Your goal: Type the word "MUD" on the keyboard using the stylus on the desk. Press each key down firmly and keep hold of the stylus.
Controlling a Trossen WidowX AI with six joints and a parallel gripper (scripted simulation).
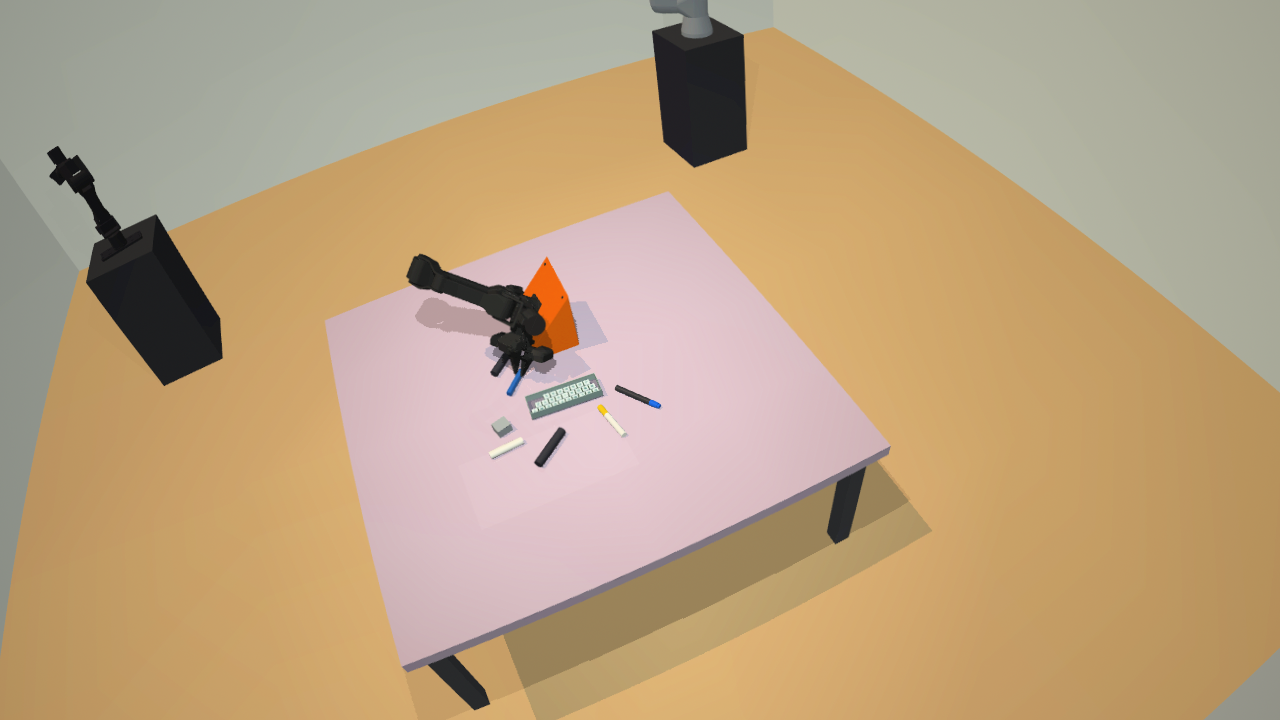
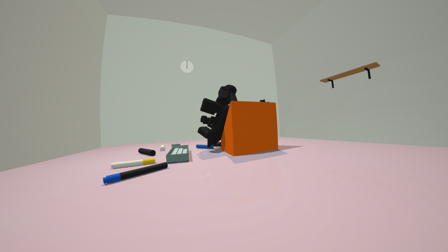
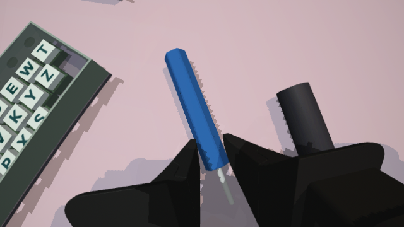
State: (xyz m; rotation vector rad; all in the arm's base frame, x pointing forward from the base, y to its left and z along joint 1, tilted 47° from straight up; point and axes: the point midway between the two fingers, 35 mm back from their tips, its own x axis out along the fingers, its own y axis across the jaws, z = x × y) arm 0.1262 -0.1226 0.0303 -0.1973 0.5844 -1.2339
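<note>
Right now my gripper tip is right at the stylus. From my gripper tip the other things lie so: small grey block (16 cm ahead, 11 cm to the right); white cylinder (22 cm ahead, 12 cm to the right); stylus tip (3 cm to the left, 3 cm behind).
</note>
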